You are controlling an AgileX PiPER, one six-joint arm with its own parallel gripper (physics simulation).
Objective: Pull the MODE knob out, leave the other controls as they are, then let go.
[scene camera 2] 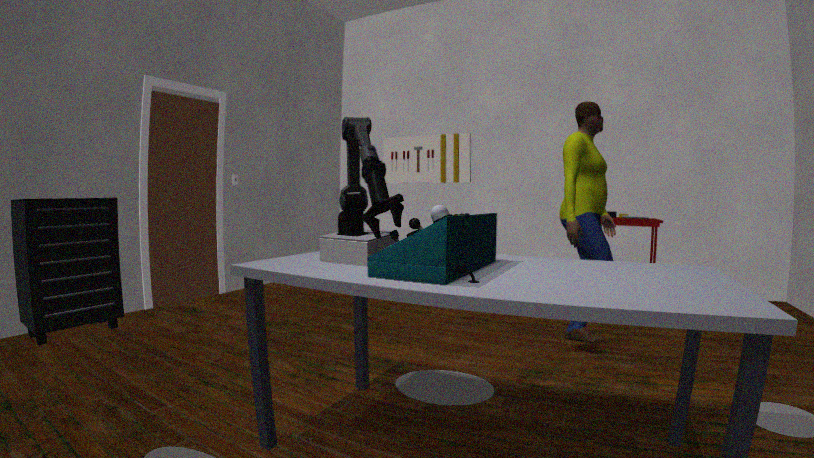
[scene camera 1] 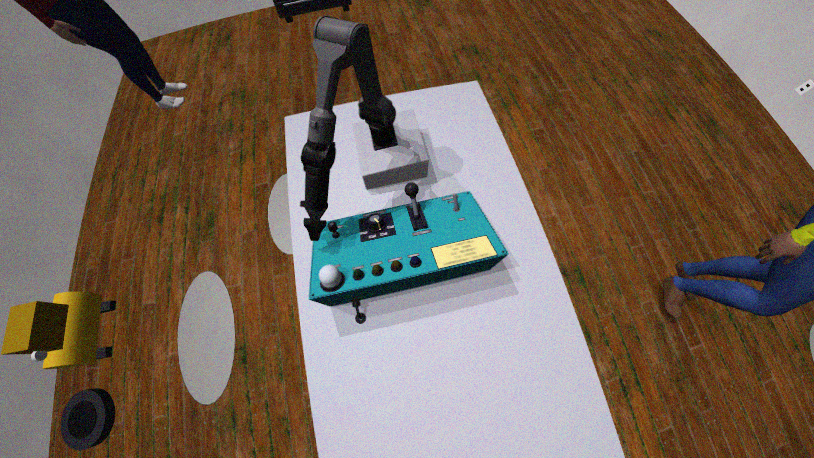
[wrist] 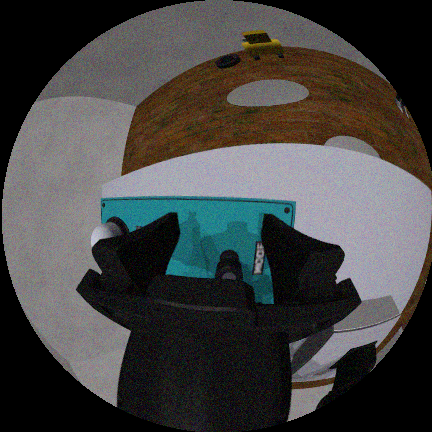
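The teal control panel (scene camera 1: 364, 250) (scene camera 2: 407, 259) (wrist: 200, 204) lies on the white table. The MODE knob (scene camera 1: 334, 229) (wrist: 229, 262) is small and black, on a short stem near the panel's end. In the wrist view its MODE label (wrist: 258, 258) is beside it. My gripper (scene camera 1: 314, 234) (scene camera 2: 388, 230) (wrist: 219, 223) is open, its fingers spread wide over the panel. In the wrist view the knob shows in the gap between the two fingers, nearer the palm than the tips. I see no finger contact with the knob; its exact depth between them is unclear.
Close to the knob are a rotary selector (scene camera 1: 375, 222), a black-balled lever (scene camera 1: 412, 190) and a white dome (scene camera 1: 330, 276) (scene camera 2: 439, 213) (wrist: 103, 237). Several small buttons (scene camera 1: 376, 269), a metal toggle (scene camera 1: 455, 202) and a side lever (scene camera 1: 359, 317) are farther off. One person (scene camera 2: 586, 176) stands behind the table.
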